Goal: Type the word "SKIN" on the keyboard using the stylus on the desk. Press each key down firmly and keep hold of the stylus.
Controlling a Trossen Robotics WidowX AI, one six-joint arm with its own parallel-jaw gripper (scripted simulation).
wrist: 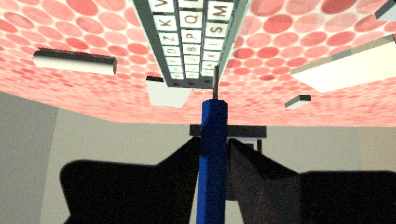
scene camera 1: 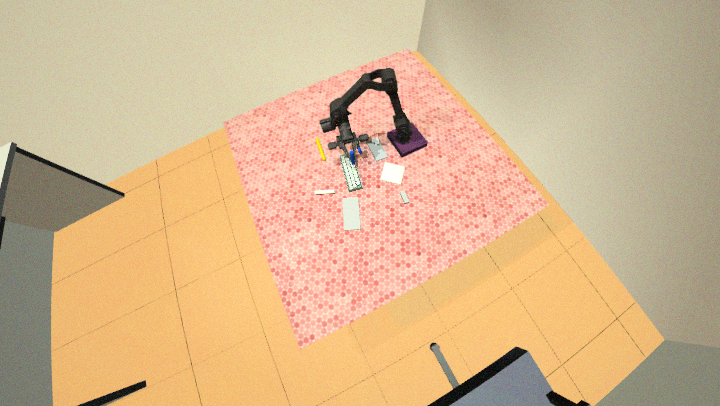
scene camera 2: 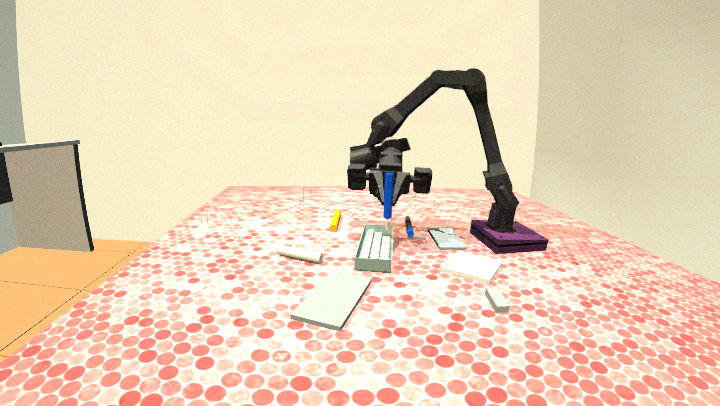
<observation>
The pictures show: my gripper, a white cylinder and a white pad.
My gripper shows as well in the wrist view.
</observation>
